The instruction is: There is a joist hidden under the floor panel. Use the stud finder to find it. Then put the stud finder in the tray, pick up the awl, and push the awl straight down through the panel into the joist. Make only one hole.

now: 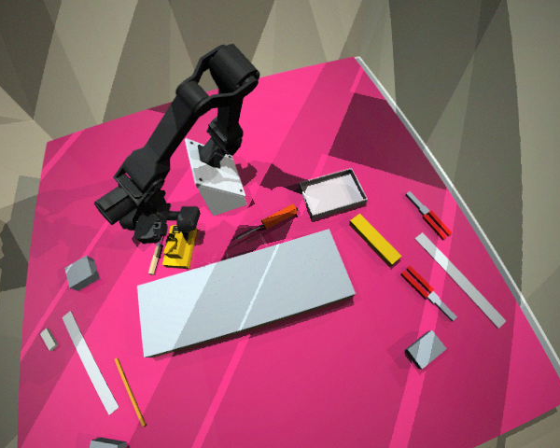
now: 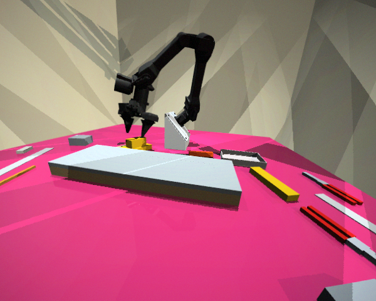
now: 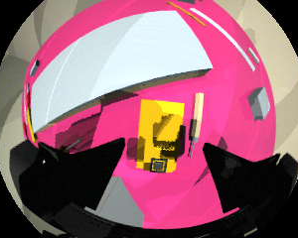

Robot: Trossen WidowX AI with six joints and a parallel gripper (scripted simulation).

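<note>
The yellow stud finder lies 30 mm below my gripper tip, 20 mm behind it and 10 mm to the left of it. Round my gripper tip: pencil: 330 mm ahead, 180 mm to the right, 70 mm below; then white eraser: 400 mm to the right, 160 mm ahead, 70 mm below; then awl: 70 mm below, 60 mm to the right, 20 mm behind.
</note>
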